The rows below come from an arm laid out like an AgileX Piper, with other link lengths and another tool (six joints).
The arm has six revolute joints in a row. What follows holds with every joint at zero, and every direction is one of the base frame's.
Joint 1 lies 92.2 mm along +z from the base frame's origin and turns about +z.
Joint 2 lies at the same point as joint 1 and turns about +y.
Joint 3 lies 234.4 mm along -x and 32.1 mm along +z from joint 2 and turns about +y.
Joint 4 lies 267.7 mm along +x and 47.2 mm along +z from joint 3 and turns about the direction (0.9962, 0, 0.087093).
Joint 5 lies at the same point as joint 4 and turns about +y.
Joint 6 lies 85.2 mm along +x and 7.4 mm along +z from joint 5 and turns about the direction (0.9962, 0, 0.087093).
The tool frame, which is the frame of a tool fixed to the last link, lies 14 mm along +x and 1 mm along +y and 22.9 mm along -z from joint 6; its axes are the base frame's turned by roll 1.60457, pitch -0.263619 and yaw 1.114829 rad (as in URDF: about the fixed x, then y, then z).
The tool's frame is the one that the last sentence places.
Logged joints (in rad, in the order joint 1, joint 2, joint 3, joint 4, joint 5, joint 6), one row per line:
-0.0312, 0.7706, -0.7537, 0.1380, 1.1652, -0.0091
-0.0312, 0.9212, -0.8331, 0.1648, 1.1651, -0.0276
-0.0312, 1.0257, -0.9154, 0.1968, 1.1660, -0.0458
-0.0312, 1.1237, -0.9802, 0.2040, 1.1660, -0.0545
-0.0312, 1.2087, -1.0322, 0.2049, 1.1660, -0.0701
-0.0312, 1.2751, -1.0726, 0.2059, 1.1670, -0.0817
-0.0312, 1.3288, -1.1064, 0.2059, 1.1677, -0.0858
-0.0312, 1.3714, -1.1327, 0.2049, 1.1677, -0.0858
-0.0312, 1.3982, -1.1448, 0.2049, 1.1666, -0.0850
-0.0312, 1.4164, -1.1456, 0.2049, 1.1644, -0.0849
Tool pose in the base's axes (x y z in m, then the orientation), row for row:
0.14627, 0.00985, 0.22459, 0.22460, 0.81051, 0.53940, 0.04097
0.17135, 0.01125, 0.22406, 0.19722, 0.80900, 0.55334, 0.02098
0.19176, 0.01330, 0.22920, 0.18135, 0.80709, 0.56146, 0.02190
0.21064, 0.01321, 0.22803, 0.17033, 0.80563, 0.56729, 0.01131
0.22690, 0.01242, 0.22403, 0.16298, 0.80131, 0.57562, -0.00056
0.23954, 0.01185, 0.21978, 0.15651, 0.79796, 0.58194, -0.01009
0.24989, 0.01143, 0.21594, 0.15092, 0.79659, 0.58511, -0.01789
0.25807, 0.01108, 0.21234, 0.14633, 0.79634, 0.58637, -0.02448
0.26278, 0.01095, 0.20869, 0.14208, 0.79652, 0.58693, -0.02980
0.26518, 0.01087, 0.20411, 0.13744, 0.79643, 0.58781, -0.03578
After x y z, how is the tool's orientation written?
As a quaternion, w x y z.
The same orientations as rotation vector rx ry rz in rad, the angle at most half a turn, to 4 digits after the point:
2.2362, 1.4882, 0.1130
2.2648, 1.5491, 0.0587
2.2790, 1.5854, 0.0618
2.2886, 1.6115, 0.0321
2.2856, 1.6418, -0.0016
2.2842, 1.6658, -0.0289
2.2874, 1.6801, -0.0514
2.2926, 1.6881, -0.0705
2.2985, 1.6937, -0.0860
2.3043, 1.7007, -0.1035

